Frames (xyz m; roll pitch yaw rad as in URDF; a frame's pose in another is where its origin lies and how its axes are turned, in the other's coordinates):
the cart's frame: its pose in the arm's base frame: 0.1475 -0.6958 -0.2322 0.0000 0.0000 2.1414
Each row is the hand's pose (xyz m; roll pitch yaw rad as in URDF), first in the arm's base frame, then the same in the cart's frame.
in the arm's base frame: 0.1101 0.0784 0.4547 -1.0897 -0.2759 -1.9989
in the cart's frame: 0.6717 -0.3867 0.6869 -1.0897 -0.2759 2.1429
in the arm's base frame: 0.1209 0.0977 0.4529 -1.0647 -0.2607 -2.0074
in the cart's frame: 0.6822 -0.4062 0.6851 -1.0647 -0.2607 2.1344
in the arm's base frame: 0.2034 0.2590 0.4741 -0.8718 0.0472 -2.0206
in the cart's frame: 0.7733 -0.5628 0.7063 -0.8718 0.0472 2.1212
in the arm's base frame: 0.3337 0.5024 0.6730 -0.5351 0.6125 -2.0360
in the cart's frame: 0.9078 -0.8039 0.9052 -0.5351 0.6125 2.1058
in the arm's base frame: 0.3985 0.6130 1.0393 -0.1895 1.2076 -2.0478
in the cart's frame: 0.9659 -0.9182 1.2715 -0.1895 1.2076 2.0940
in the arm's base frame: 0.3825 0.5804 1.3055 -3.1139 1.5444 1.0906
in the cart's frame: 0.9471 -0.8871 1.5377 -3.1139 1.5444 -1.0508
